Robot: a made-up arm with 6 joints.
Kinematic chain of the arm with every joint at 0, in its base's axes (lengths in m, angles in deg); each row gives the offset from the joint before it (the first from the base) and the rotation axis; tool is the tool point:
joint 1: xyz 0 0 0.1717 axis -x
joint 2: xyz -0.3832 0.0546 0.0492 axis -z
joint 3: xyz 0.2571 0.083 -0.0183 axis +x
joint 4: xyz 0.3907 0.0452 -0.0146 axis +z
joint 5: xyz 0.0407 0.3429 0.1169 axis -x
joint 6: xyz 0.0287 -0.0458 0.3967 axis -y
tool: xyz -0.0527 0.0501 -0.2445
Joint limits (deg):
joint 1: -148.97..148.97
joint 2: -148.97..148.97
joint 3: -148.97..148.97
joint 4: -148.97..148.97
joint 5: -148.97..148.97
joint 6: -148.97..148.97
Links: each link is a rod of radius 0.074 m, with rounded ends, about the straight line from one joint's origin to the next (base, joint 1, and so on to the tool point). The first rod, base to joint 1, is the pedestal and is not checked.
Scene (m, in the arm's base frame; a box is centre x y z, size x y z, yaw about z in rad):
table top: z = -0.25
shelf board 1: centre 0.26 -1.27 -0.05 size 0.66 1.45 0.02 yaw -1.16
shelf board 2: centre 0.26 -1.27 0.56 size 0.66 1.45 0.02 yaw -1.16
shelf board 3: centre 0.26 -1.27 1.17 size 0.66 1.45 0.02 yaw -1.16
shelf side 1: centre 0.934 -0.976 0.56 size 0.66 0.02 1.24 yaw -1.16
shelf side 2: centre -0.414 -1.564 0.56 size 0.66 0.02 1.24 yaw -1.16
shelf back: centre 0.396 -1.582 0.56 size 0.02 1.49 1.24 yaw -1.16
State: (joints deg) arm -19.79 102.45 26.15 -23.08 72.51 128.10
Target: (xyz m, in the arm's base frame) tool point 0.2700 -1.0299 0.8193
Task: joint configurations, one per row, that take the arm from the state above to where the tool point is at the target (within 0.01 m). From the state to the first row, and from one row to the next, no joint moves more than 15 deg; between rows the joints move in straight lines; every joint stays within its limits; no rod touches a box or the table.
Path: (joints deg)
1: -22.95 109.47 27.53 -10.23 72.98 121.12
2: -26.12 116.50 28.90 2.63 73.45 114.15
3: -29.28 123.52 30.28 15.48 73.92 107.17
4: -32.45 130.55 31.65 28.34 74.38 100.19
5: -35.61 137.57 33.03 41.19 74.85 93.22
6: -27.16 126.14 33.98 38.13 72.96 102.30
7: -18.72 114.70 34.93 35.07 71.08 111.39
8: -10.27 103.27 35.88 32.01 69.19 120.47
9: -7.36 99.01 33.78 18.38 69.49 124.00
10: -4.45 94.74 31.68 4.74 69.80 127.52
11: -1.54 90.48 29.57 -8.89 70.10 131.05

